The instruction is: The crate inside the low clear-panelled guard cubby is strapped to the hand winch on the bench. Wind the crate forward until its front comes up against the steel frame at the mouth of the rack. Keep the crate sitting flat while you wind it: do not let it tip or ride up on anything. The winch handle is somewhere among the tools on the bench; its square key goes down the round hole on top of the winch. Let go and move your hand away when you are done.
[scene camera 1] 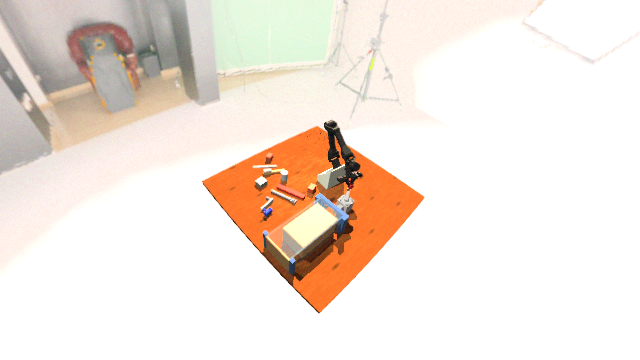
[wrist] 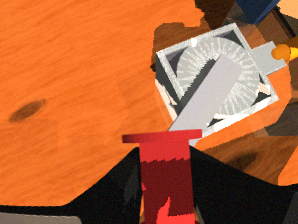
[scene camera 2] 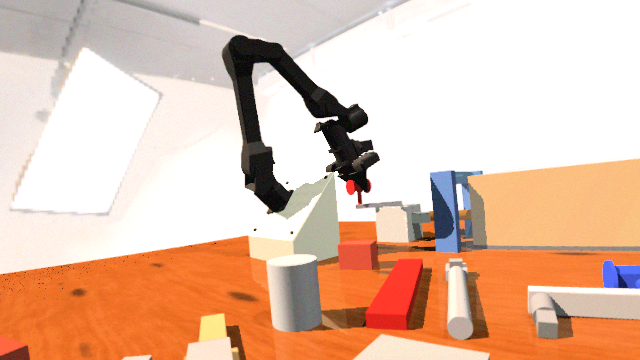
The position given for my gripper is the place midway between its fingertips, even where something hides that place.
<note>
In view: my gripper [scene camera 2: 364, 192], a red bar [scene camera 2: 391, 309], a red cube [scene camera 2: 353, 254], a winch [wrist: 179, 69] and a frame [scene camera 2: 438, 220].
My gripper also shows in the wrist view [wrist: 160, 152]. The wrist view misses the red bar: it is out of frame.
</note>
